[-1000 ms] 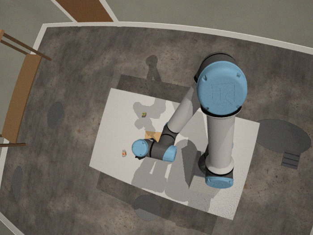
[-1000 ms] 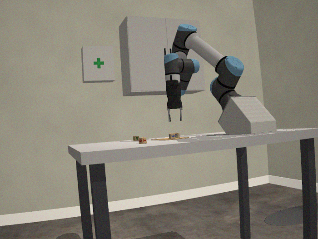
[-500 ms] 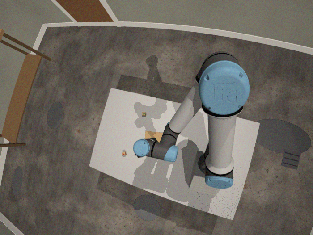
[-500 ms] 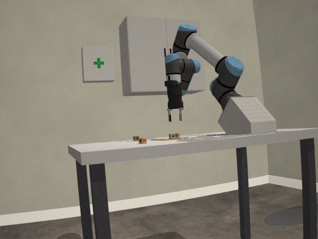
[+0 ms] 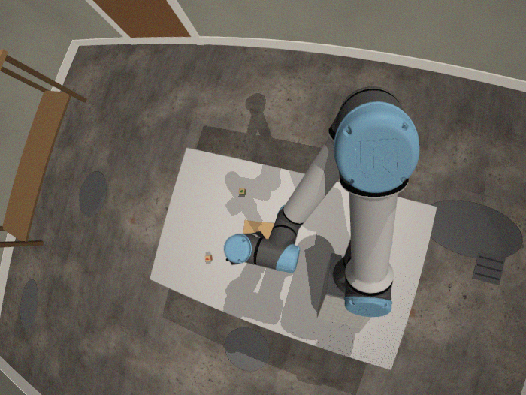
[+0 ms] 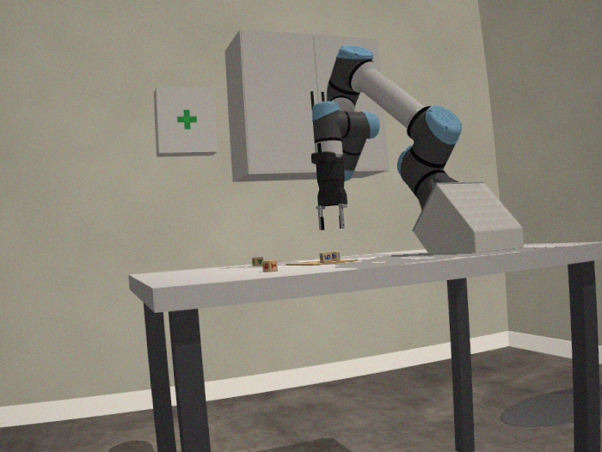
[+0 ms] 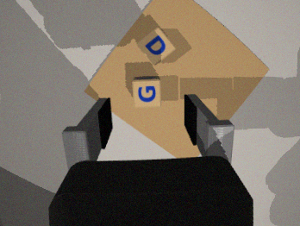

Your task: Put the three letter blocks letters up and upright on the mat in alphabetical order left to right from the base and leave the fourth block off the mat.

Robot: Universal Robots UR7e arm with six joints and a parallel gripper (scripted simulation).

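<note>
Right now my hand is 100 mm above the tan mat, 30 mm short of it and 20 mm to the left of it. Round my hand: red-marked block (250 mm ahead, 100 mm to the left, 90 mm below).
</note>
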